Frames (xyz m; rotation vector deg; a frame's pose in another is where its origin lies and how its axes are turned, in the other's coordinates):
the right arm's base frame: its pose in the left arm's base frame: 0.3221 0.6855 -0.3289 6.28 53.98 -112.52
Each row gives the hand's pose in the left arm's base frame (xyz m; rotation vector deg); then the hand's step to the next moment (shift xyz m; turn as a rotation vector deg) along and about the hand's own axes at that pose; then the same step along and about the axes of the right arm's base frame.
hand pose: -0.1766 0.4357 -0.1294 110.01 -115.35 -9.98
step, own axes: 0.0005 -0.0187 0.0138 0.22 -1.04 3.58
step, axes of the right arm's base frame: 0.0034 0.0219 -0.0070 2.26 2.14 -2.07
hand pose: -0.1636 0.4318 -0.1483 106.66 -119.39 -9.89
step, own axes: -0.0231 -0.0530 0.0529 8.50 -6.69 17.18
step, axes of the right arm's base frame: 0.0042 0.0641 -0.0450 15.27 12.70 -4.21
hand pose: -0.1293 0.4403 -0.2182 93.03 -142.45 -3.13
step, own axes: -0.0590 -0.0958 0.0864 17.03 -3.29 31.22
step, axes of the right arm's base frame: -0.0169 0.1308 -0.0523 30.60 15.06 -10.60
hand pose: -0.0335 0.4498 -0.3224 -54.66 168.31 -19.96
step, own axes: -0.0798 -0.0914 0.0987 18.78 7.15 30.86
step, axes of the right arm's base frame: -0.0071 0.1559 0.0101 30.55 8.34 -18.80
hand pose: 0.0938 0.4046 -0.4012 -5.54 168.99 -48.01
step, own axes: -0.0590 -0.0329 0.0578 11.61 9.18 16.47
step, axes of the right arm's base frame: 0.0126 0.0815 0.0332 15.45 3.49 -15.47
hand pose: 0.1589 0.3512 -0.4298 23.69 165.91 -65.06
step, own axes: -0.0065 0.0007 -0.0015 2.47 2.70 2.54
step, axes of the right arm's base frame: -0.0042 0.0044 0.0028 2.22 0.50 -3.83
